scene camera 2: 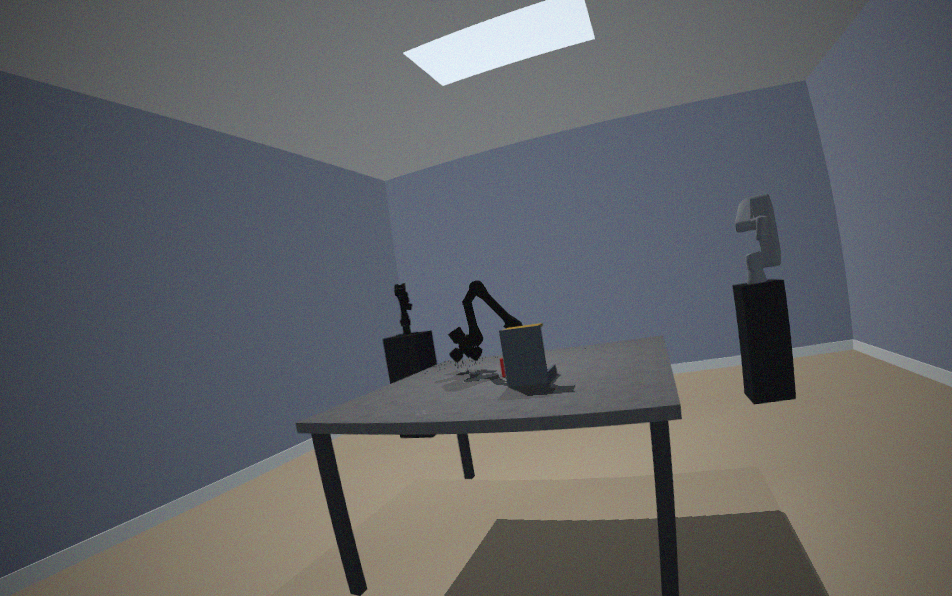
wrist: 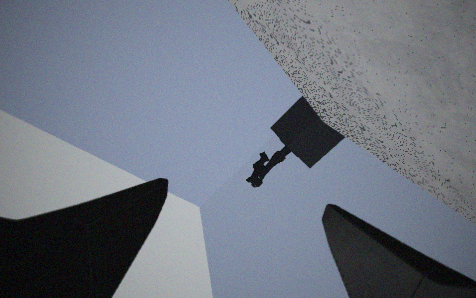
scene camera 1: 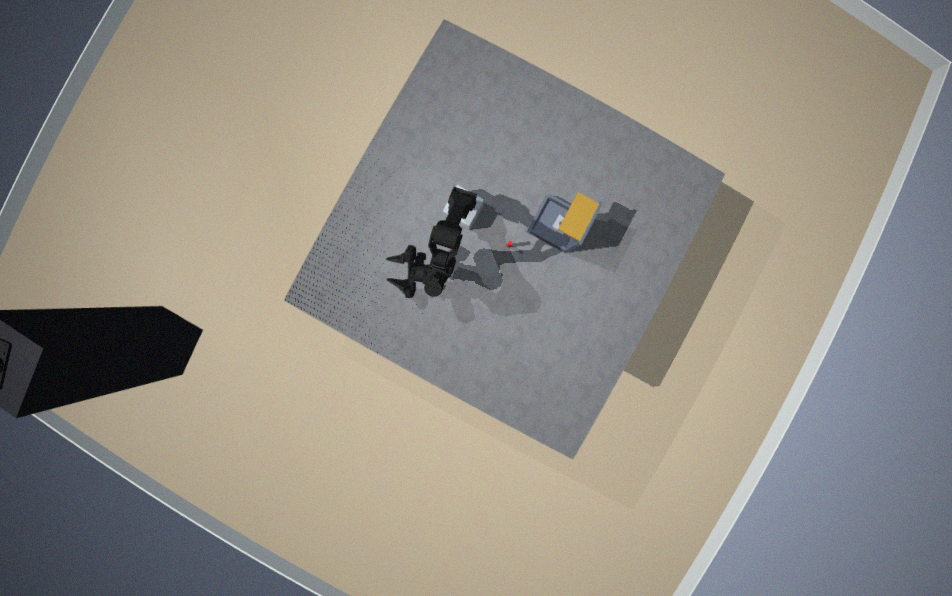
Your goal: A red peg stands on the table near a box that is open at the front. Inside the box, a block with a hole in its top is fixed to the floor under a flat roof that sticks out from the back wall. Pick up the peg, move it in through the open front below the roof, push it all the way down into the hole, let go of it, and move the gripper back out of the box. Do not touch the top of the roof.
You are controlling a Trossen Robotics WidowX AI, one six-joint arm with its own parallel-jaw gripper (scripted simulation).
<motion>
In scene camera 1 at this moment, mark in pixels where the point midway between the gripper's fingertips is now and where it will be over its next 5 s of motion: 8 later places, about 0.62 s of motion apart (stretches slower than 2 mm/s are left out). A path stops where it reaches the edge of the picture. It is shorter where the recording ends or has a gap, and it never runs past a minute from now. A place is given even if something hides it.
My gripper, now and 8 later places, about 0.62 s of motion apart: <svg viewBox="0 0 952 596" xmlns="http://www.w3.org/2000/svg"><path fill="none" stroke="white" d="M386 269L394 279L407 290L423 297L440 300L456 300L472 297L487 289L500 280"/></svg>
</motion>
